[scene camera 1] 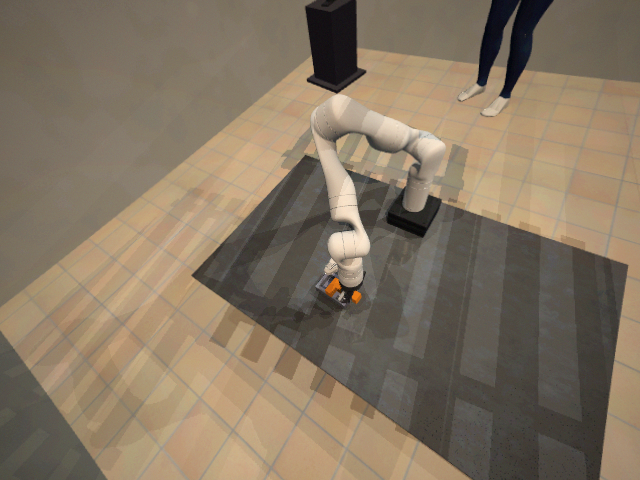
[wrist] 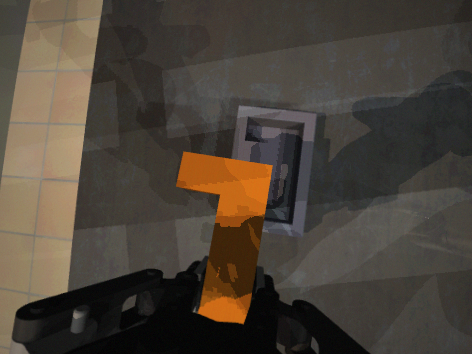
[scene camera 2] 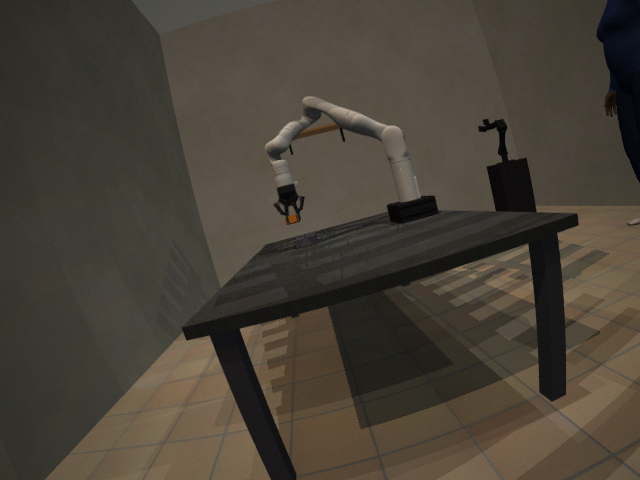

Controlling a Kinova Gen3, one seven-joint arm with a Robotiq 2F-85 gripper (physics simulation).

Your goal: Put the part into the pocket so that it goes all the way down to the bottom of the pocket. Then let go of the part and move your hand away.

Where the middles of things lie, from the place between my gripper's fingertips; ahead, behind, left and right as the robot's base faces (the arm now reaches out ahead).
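Measured from my hand, the orange L-shaped part [wrist: 243, 186] is 20 mm higher than the hand, 30 mm to the right of it and 10 mm ahead of it. The grey pocket block [wrist: 283, 138] is lower than my hand by 90 mm, and it sits 90 mm to the right of the hand and 10 mm behind it.
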